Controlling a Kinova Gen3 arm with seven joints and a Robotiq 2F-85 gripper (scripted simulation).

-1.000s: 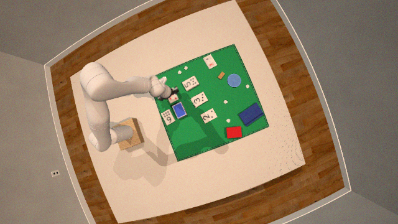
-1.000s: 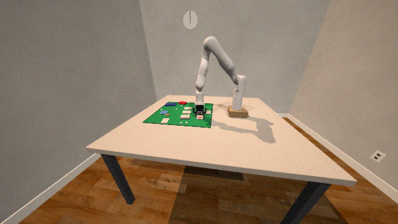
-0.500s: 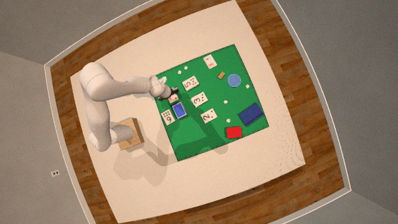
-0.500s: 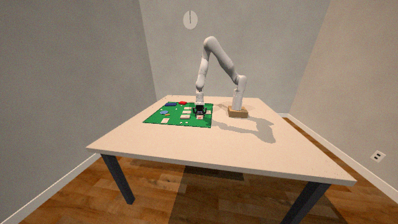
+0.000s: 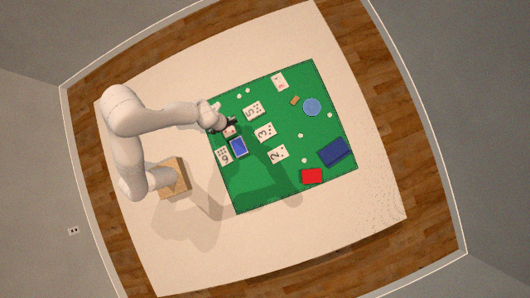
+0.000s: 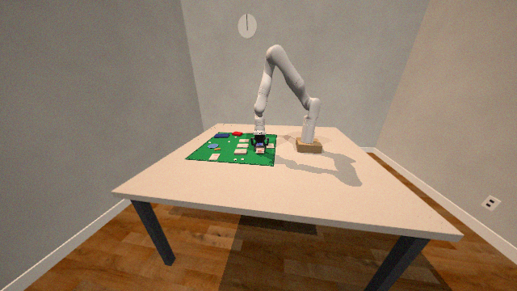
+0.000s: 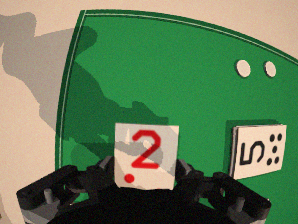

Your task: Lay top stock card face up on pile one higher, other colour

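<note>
Now: hand 200 mm short of the green mat, 120 mm to the left of it and 40 mm above it. Round my hand: red block: 370 mm to the right, 280 mm ahead, 20 mm below.
</note>
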